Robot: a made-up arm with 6 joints. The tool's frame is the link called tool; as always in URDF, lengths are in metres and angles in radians.
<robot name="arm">
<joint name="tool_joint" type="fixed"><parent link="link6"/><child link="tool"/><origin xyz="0.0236 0.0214 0.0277" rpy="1.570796 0 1.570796"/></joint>
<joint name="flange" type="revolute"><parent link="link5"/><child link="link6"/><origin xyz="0.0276 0.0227 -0.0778"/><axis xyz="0 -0.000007 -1"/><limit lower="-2.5" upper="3.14" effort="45" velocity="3"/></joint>
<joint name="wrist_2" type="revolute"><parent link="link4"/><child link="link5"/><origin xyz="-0.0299 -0.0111 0.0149"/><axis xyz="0 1 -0.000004"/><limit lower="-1.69" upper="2.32" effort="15" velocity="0.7"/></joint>
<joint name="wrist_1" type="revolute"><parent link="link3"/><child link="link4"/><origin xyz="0.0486 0.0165 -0.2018"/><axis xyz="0 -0.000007 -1"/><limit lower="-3.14" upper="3.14" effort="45" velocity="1.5"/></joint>
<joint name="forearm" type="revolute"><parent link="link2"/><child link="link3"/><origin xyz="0.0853 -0.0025 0.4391"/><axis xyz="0 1 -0.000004"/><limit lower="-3.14" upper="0.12" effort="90" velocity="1.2"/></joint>
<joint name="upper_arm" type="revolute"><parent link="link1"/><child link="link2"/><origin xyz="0.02 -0.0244 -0.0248"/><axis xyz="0 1 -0.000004"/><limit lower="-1.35" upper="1.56" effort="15" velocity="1.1"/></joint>
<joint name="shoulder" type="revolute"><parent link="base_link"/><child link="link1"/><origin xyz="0.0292 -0.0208 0.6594"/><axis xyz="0 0 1"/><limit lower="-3.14" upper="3.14" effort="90" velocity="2.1"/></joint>
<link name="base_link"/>
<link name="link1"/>
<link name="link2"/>
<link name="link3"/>
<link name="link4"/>
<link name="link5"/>
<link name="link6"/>
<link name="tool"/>
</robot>
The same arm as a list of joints. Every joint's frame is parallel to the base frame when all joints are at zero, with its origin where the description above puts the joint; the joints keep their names.
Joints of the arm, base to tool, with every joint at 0 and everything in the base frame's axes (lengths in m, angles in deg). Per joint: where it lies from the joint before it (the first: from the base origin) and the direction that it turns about. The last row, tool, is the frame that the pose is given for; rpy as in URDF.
shoulder: axis 0 0 1 xyz 0.0292 -0.0208 0.6594
upper_arm: axis 0 1 0 xyz 0.0200 -0.0244 -0.0248
forearm: axis 0 1 0 xyz 0.0853 -0.0025 0.4391
wrist_1: axis 0 0 -1 xyz 0.0486 0.0165 -0.2018
wrist_2: axis 0 1 0 xyz -0.0299 -0.0111 0.0149
flange: axis 0 0 -1 xyz 0.0276 0.0227 -0.0778
tool: xyz 0.0236 0.0214 0.0277 rpy 90.00 0.00 90.00
Joint limits (deg, base to tool): -179.91..179.91 -77.35..89.38 -179.91..6.88 -179.91..179.91 -96.83..132.93 -143.24..179.91

